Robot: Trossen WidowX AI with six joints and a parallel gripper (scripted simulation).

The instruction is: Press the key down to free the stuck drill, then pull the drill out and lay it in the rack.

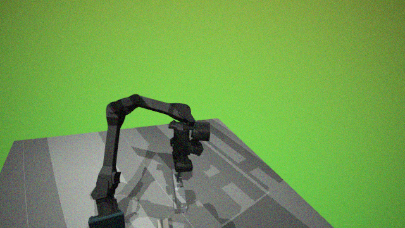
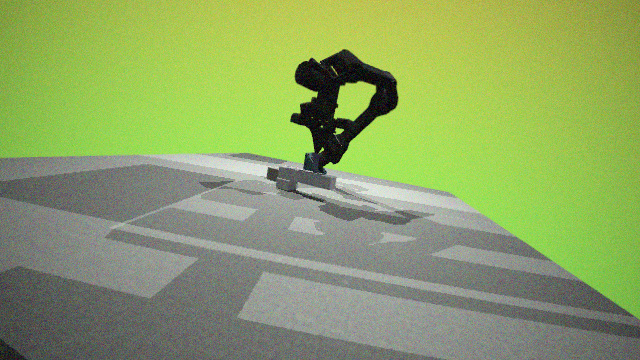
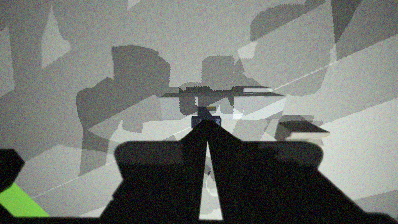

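Right now the blue key is 30 mm below my gripper tip. The rest, counted from my gripper tip: grey slotted rack 170 mm to the right, 130 mm behind, 110 mm below; then yellow drill 80 mm below, 50 mm to the right, 20 mm behind; then grey block 80 mm below, 30 mm to the right, 10 mm behind.
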